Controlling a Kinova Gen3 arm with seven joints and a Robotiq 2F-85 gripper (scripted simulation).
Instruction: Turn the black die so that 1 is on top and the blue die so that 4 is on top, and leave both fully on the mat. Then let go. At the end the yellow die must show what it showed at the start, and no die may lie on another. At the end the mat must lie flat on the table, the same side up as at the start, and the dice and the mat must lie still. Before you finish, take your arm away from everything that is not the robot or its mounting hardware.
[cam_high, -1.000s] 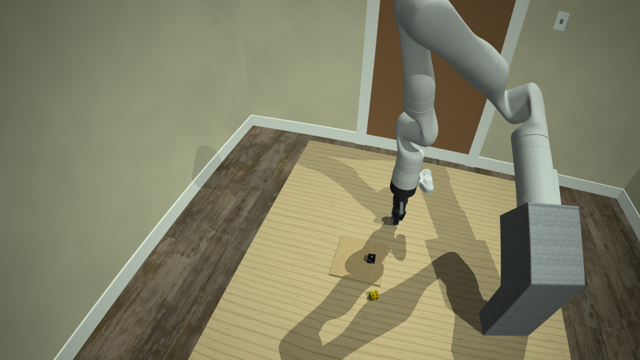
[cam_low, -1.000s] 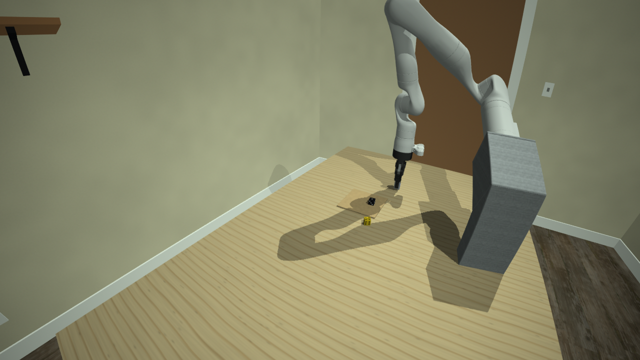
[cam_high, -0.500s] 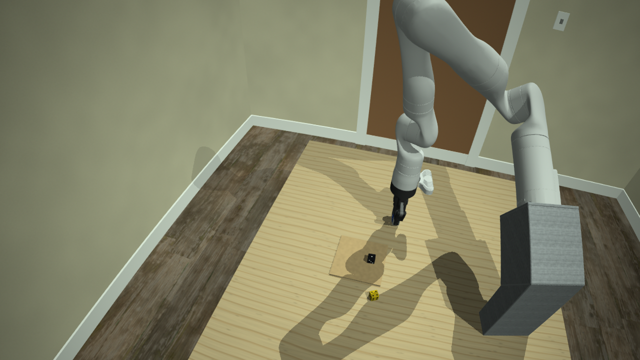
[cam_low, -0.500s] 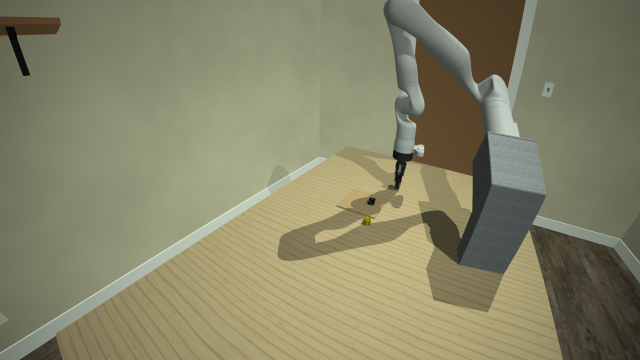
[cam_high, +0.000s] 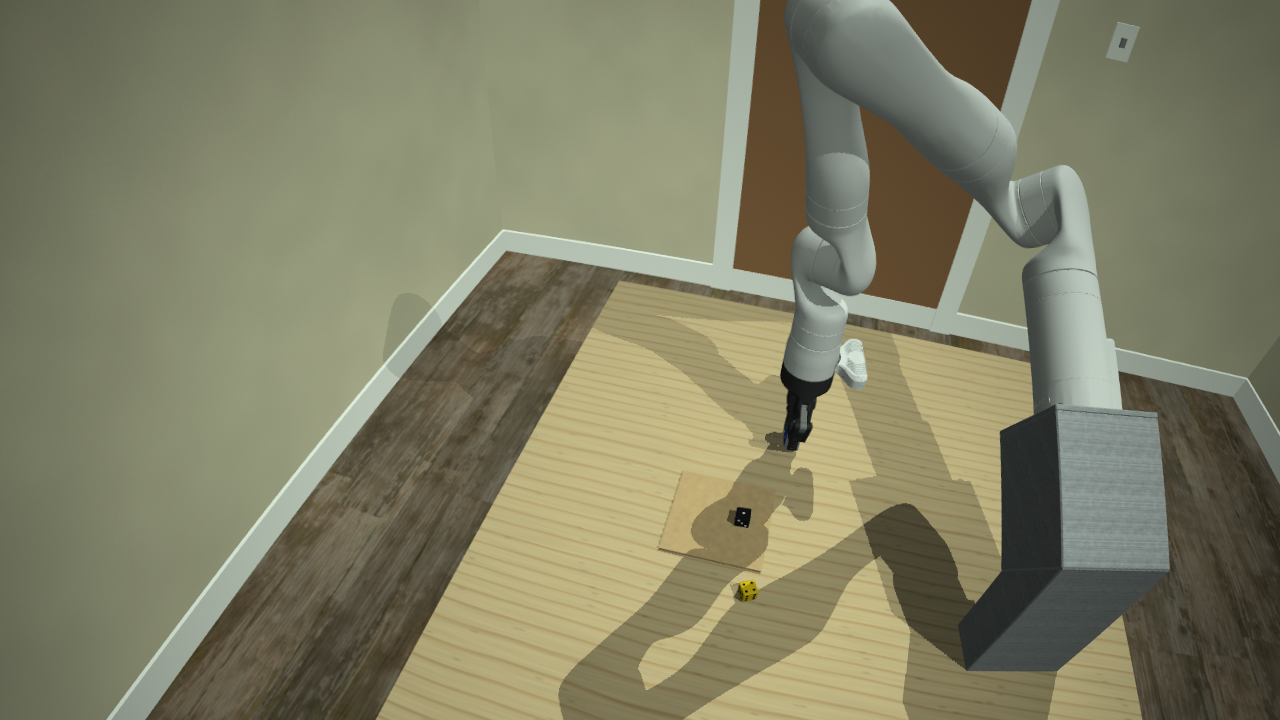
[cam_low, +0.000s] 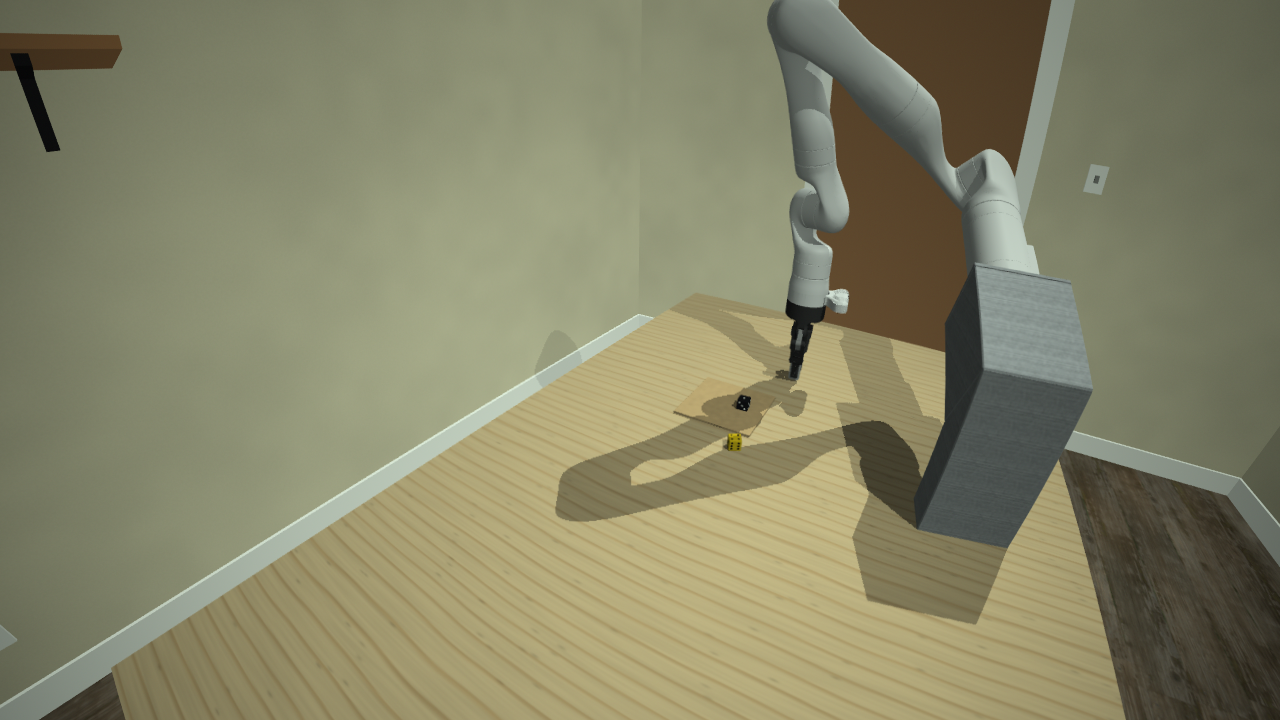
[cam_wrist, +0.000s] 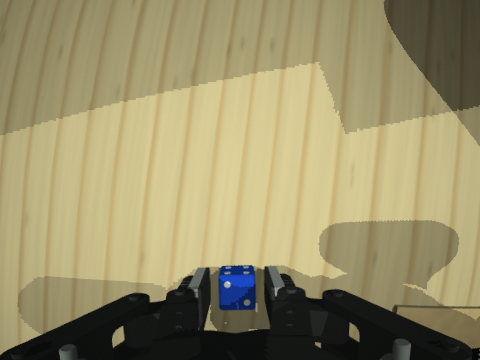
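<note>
The blue die is 10 mm below my hand. Round my hand: yellow die 50 mm ahead, 280 mm to the left, 10 mm below; then black die 70 mm ahead, 170 mm to the left, 10 mm below; then tan mat 100 mm ahead, 160 mm to the left, 20 mm below.
</note>
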